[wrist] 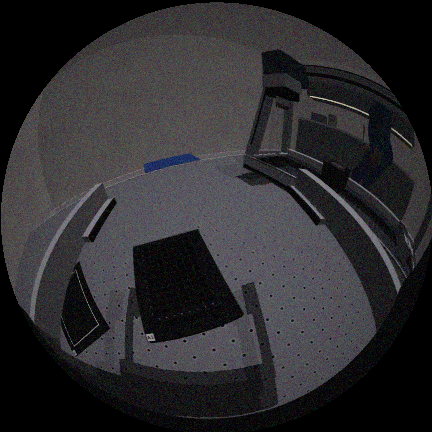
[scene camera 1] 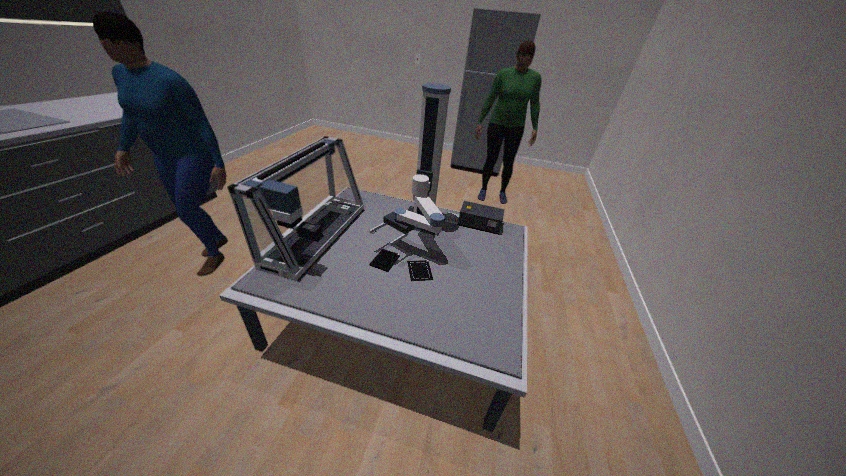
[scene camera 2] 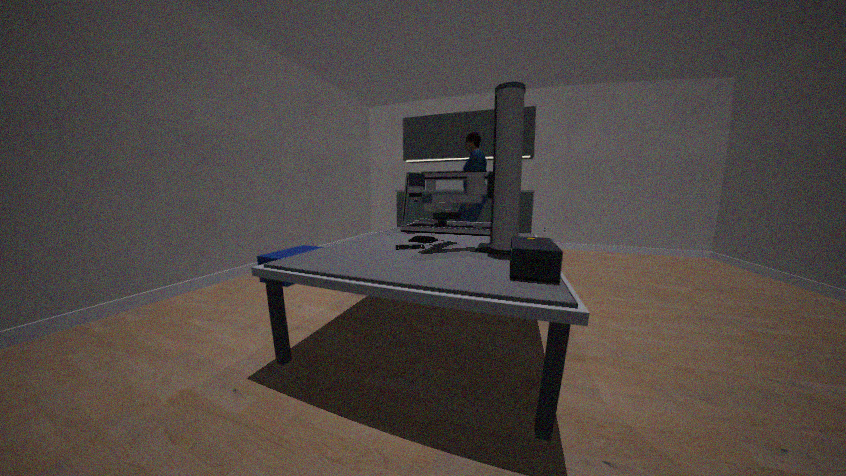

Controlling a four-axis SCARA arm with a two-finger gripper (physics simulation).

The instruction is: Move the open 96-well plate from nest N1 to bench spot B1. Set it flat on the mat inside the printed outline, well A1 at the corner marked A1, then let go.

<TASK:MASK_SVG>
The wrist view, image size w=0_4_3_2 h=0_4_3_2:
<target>black well plate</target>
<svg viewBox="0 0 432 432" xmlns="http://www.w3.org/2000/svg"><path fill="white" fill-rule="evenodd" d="M189 232L140 245L145 295L154 327L187 321L224 308Z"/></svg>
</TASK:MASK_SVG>
